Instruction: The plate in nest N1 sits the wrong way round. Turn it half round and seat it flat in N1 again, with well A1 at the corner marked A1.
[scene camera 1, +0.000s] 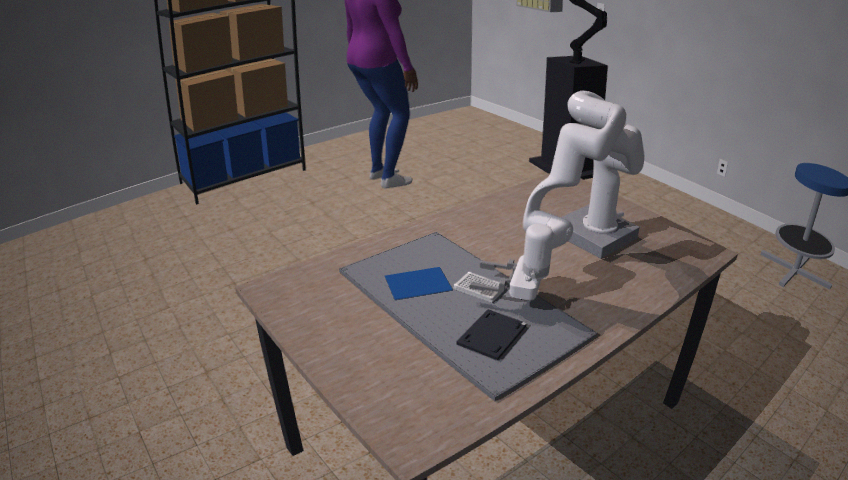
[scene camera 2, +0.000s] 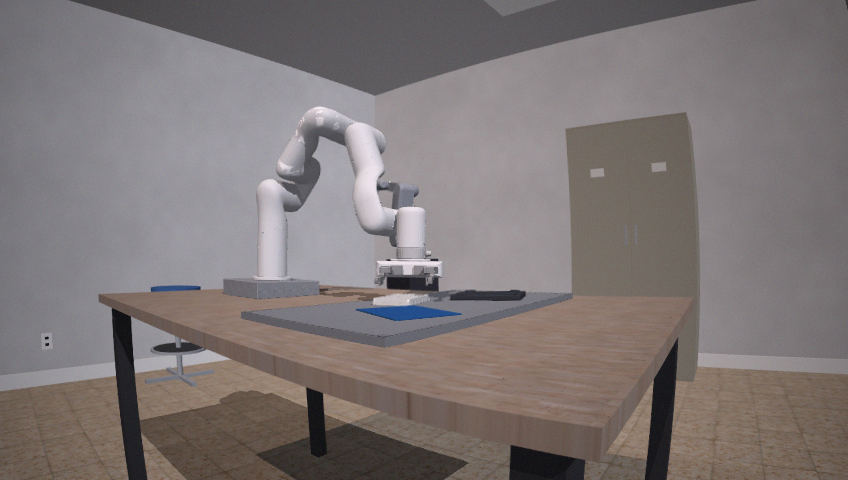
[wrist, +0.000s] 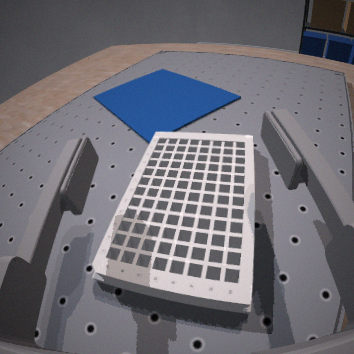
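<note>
The white well plate lies on the grey perforated board, outside the nest, between the blue sheet and the robot. Its wells face up; its small edge marks are too small to read, so I cannot tell which corner is A1. The black nest is empty, with a small white mark at one corner; it does not show in the wrist view. My gripper is open and empty above the plate, its fingers spread beyond the two long sides, not touching it.
The blue flat sheet lies close to the plate's far short end on the grey board. The nest has low raised corner pieces. A person stands beyond the table near a shelf rack.
</note>
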